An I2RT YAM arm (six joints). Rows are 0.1 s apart.
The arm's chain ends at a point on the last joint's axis. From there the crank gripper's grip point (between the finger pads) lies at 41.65 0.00 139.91 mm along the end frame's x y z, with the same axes.
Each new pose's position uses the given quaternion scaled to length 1; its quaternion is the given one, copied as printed.
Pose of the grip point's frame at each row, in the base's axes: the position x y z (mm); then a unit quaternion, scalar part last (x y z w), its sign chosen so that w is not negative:
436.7, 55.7, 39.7, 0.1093, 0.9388, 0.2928, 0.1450
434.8, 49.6, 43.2, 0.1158, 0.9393, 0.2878, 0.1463
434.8, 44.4, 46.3, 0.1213, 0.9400, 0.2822, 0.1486
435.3, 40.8, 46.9, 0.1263, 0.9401, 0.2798, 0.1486
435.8, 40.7, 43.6, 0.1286, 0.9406, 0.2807, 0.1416
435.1, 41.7, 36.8, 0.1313, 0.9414, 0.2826, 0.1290
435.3, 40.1, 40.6, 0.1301, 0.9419, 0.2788, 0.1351
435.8, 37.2, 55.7, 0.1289, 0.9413, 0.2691, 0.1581
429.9, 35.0, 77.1, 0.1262, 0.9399, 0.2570, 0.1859
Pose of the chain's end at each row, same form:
428.6, -28.9, 158.4, 0.1093, 0.9388, 0.2928, 0.1450
425.8, -33.9, 162.6, 0.1158, 0.9393, 0.2878, 0.1463
424.7, -37.8, 166.5, 0.1213, 0.9400, 0.2822, 0.1486
424.8, -40.9, 167.4, 0.1263, 0.9401, 0.2798, 0.1486
427.0, -41.5, 163.9, 0.1286, 0.9406, 0.2807, 0.1416
429.6, -41.3, 156.7, 0.1313, 0.9414, 0.2826, 0.1290
428.3, -41.8, 161.2, 0.1301, 0.9419, 0.2788, 0.1351
422.6, -41.6, 177.9, 0.1289, 0.9413, 0.2691, 0.1581
409.4, -39.9, 200.7, 0.1262, 0.9399, 0.2570, 0.1859

